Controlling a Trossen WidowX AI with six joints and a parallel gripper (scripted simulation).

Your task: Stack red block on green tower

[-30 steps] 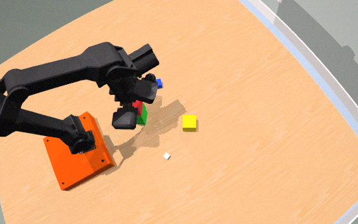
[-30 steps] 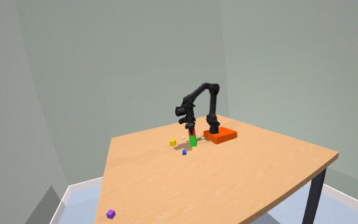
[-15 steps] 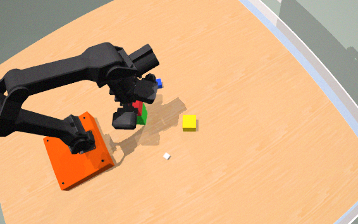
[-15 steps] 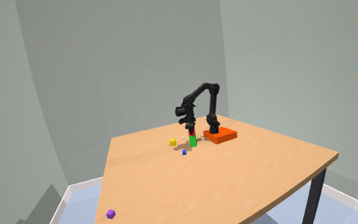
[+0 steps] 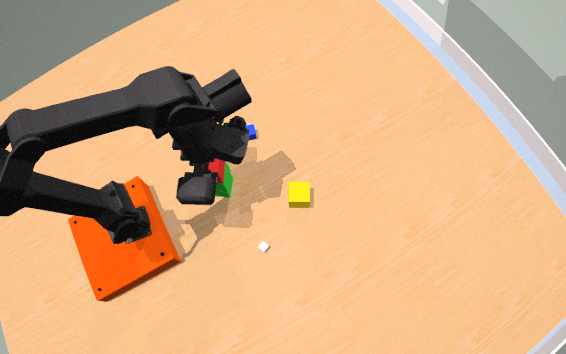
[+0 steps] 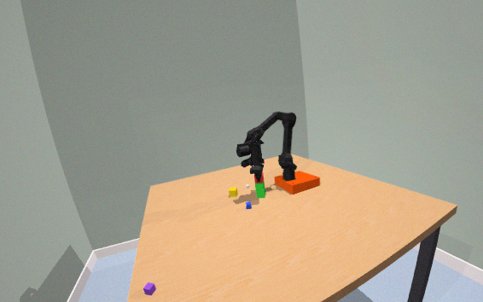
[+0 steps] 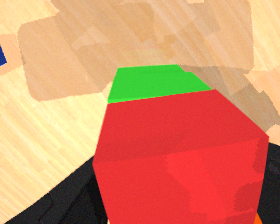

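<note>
My gripper tip is 1 cm below the red block. The rest, counted from my gripper tip: small white cube 15 cm to the right, 9 cm below, 4 cm ahead; then blue cube 10 cm to the left, 10 cm ahead, 9 cm below; then yellow block 14 cm ahead, 8 cm to the right, 8 cm below.
</note>
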